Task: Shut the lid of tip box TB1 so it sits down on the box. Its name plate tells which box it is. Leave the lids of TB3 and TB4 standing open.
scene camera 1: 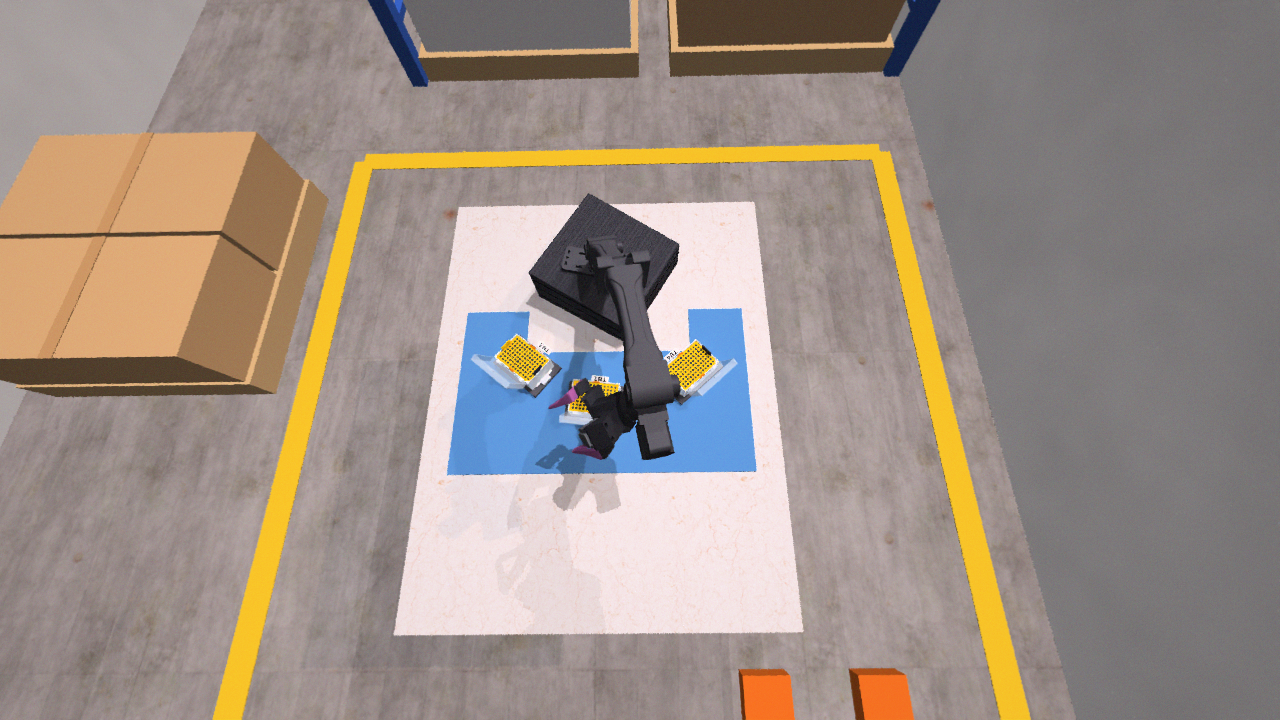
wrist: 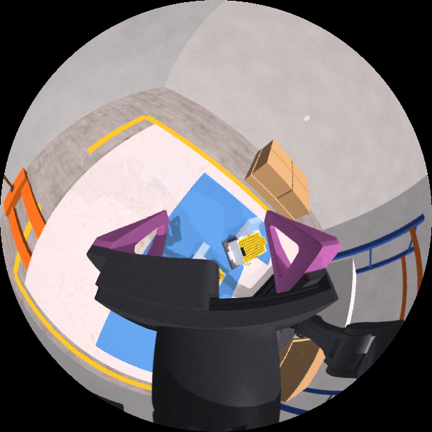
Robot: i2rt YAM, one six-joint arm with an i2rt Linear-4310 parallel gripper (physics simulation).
Labels:
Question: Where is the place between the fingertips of the gripper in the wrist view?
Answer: At 216, 215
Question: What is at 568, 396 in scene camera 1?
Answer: The gripper.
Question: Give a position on a blue mat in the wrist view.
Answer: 208, 213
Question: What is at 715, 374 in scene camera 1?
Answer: A clear lid.

